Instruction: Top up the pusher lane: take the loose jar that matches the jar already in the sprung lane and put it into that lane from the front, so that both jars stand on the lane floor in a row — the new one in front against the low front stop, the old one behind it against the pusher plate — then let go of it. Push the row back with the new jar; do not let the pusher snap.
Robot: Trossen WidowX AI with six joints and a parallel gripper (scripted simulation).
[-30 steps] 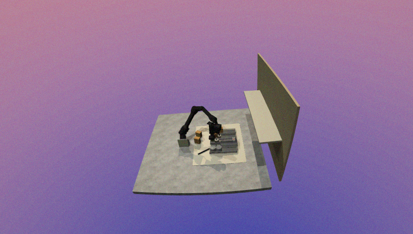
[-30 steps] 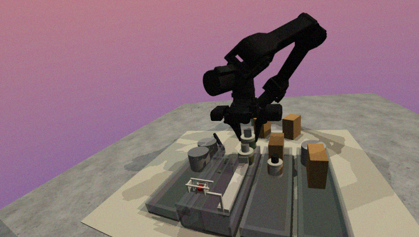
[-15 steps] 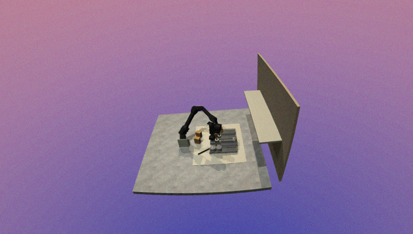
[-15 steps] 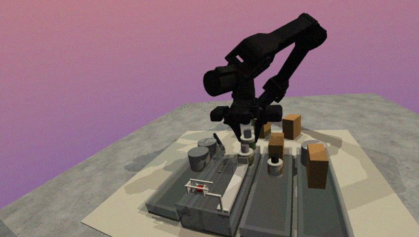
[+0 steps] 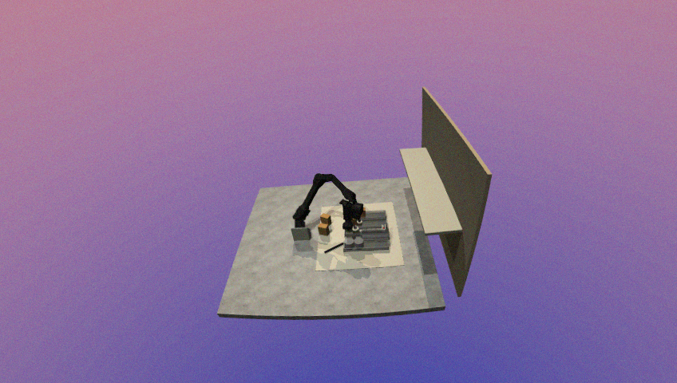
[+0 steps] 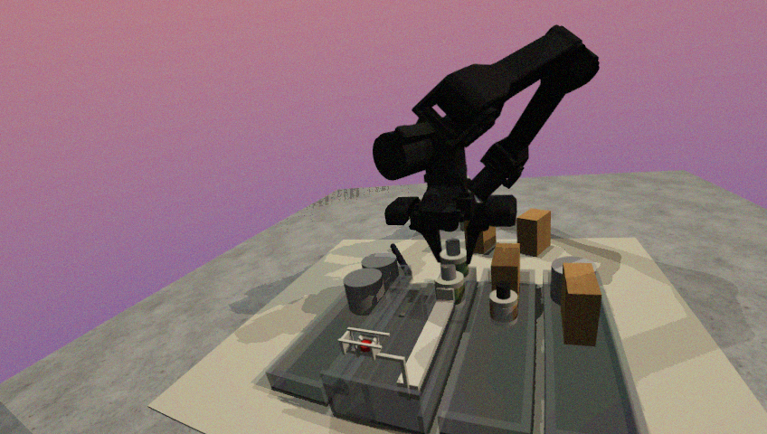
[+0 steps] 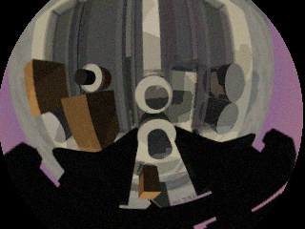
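My gripper tip is now 14 cm short of the grey rack, 4 cm to the left of it and 3 cm above it. The rest, counted from my gripper tip: pusher bar 15 cm ahead, 5 cm to the right; then black stick 11 cm behind, 12 cm to the right, 4 cm below; then shelf 50 cm ahead, 5 cm to the right, 32 cm above.
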